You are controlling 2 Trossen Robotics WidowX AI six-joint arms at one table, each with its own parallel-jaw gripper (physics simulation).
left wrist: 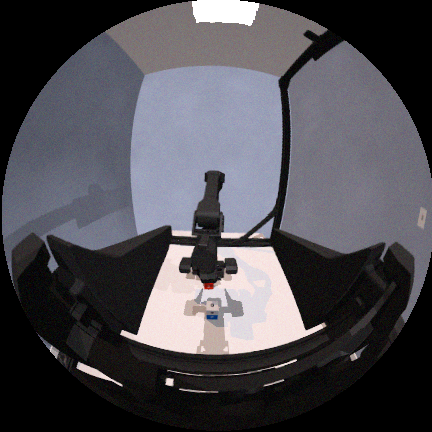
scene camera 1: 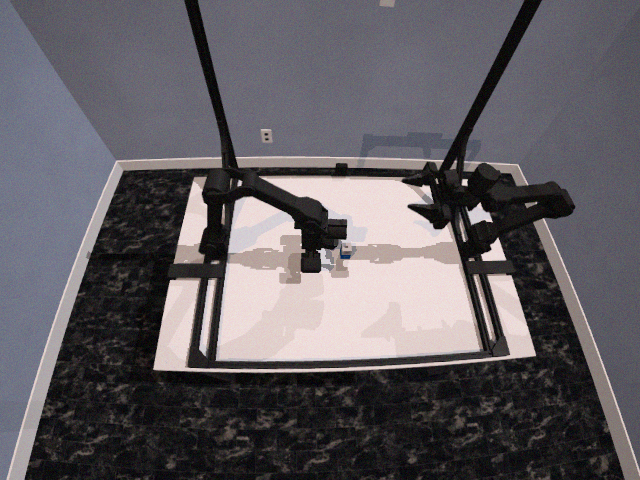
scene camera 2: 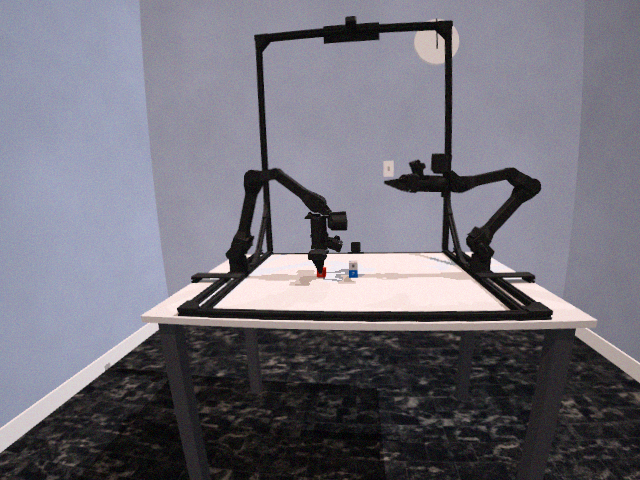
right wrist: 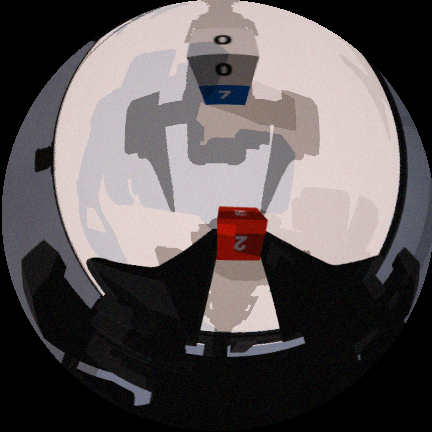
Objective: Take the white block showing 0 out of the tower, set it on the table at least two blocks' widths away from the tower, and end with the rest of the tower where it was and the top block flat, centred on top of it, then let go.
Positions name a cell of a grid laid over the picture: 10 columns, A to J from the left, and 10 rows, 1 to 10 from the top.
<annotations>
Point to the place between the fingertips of my right gripper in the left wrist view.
E7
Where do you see a blue block showing 7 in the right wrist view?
At E3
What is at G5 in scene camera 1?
My left gripper.
</annotations>
